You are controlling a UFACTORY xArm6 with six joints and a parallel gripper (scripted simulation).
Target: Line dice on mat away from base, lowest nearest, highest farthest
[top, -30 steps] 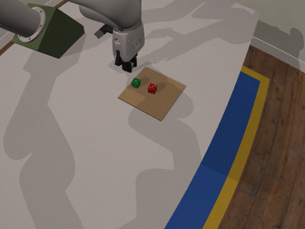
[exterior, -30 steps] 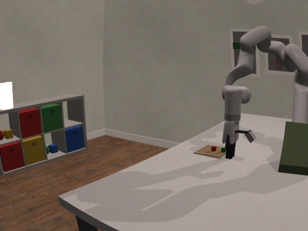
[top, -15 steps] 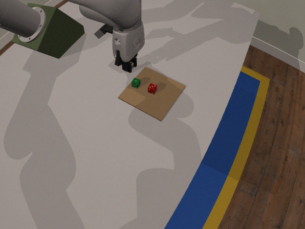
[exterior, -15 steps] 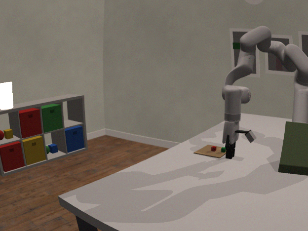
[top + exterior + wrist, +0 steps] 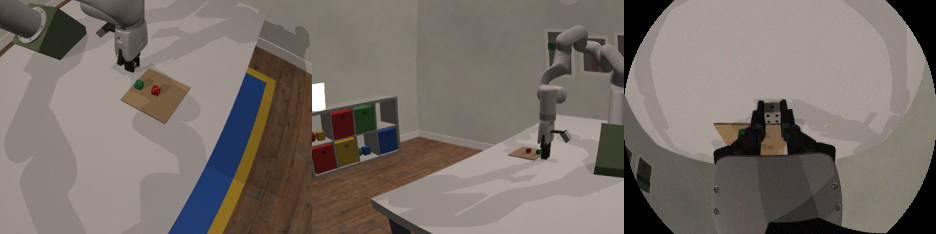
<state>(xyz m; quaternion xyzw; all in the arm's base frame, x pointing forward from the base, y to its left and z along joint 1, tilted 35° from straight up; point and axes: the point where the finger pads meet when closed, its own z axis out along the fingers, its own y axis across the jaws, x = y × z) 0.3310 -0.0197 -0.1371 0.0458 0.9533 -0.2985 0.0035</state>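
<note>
Right now my hand is 10 cm short of the red die, 6 cm to the left of it and 1 cm above it. Round my hand: tan mat 10 cm ahead, 6 cm to the right, 3 cm below; then green die 5 cm ahead, 6 cm to the right, 1 cm below; then white die 1 cm below.
</note>
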